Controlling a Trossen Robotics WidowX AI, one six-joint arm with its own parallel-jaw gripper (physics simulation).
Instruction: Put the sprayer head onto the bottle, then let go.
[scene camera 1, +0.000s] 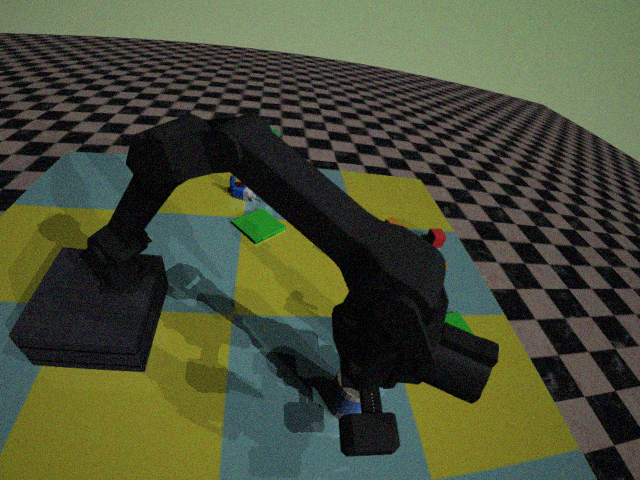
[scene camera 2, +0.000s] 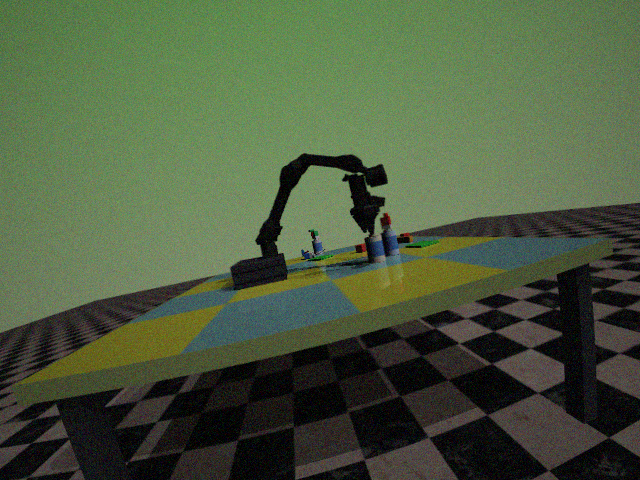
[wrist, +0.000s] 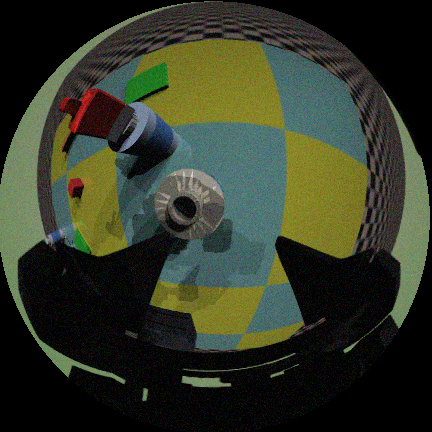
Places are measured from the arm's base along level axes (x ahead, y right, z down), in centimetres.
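Pixels of known places: gripper, fingertip midpoint: (scene camera 1: 349, 395) (scene camera 2: 368, 233) (wrist: 225, 240); arm's base at its link origin: (scene camera 1: 121, 279) (scene camera 2: 269, 256) (wrist: 149, 332).
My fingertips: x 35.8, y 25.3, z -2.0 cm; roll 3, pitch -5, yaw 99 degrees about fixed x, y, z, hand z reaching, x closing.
For each thing: its middle in the pictures, then the offset to it from my fingertips. "pt": a spot on its surface instead.
- open bottle at the middle of its body: (wrist: 196, 198) (scene camera 1: 351, 389) (scene camera 2: 374, 247) dz +5.8, dx +2.7, dy -3.1 cm
- white piece at a spot on its surface: (scene camera 1: 240, 192) (scene camera 2: 308, 254) pt dz +8.5, dx -13.6, dy -64.6 cm
- second bottle at a spot on its surface: (wrist: 162, 137) (scene camera 2: 389, 242) pt dz +5.7, dx +11.0, dy -6.7 cm
- red sprayer head at a spot on its surface: (wrist: 100, 112) (scene camera 2: 385, 220) pt dz -3.2, dx +11.6, dy -8.1 cm
- partly hidden orange bar at a spot on its surface: (scene camera 1: 394, 222) pt dz +7.9, dx +29.4, dy -50.2 cm
- distant bottle at the middle of its body: (wrist: 50, 240) (scene camera 2: 315, 241) dz +2.4, dx -4.6, dy -79.2 cm
The open bottle (scene camera 1: 349, 406) (scene camera 2: 375, 249) (wrist: 187, 205) has a pale top with a dark hole and a blue band. It stands upright, mostly hidden by the arm in scene camera 1. My gripper (scene camera 2: 368, 231) (wrist: 225, 240) is open and empty above the bottle; in the wrist view the bottle's top shows ahead of the left finger. A small blue and white piece (scene camera 1: 240, 192) (scene camera 2: 306, 254), apparently the loose sprayer head, lies towards the back. A second bottle (scene camera 2: 390, 242) (wrist: 162, 137) with a red sprayer head (scene camera 2: 385, 219) (wrist: 100, 112) stands beside the open bottle.
Green tiles (scene camera 1: 258, 225) (scene camera 1: 456, 321) (scene camera 2: 422, 243) (wrist: 149, 82) lie on the yellow and blue table. A red cube (scene camera 1: 437, 237) lies at the right, near a partly hidden orange bar (scene camera 1: 394, 222). Another red cube (wrist: 75, 188) and a distant bottle (scene camera 2: 317, 245) with a green head also show.
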